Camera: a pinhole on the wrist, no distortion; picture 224 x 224 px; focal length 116.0 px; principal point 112.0 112.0 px. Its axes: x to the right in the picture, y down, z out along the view. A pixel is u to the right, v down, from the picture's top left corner.
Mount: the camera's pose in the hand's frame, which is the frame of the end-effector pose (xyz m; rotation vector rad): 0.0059 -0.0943 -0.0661 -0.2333 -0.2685 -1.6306
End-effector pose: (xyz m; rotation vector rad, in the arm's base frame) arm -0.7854 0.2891 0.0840 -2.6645 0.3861 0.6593
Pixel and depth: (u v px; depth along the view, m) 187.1 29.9 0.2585
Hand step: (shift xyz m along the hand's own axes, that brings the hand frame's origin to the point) -0.1919 -0.1596 0.2253
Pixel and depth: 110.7 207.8 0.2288
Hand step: 0.1922 -0.0337 0.1568
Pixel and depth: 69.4 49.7 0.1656
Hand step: -0.0798 0.0211 0.0694
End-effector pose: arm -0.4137 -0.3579 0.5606 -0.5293 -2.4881 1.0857
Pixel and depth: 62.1 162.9 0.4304
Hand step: 0.2040 0.2022 0.2917
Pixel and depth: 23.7 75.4 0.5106
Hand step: -0.1302 0.4444 0.2931
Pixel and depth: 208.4 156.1 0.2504
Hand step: 0.0823 -0.2201 0.2395
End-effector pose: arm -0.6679 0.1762 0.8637 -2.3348 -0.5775 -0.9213
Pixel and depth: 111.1 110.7 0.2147
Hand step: 0.0015 -0.0256 0.1373
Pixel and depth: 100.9 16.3 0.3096
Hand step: -0.2496 0.0480 0.2103
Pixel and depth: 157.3 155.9 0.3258
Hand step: 0.1158 -0.1219 0.2870
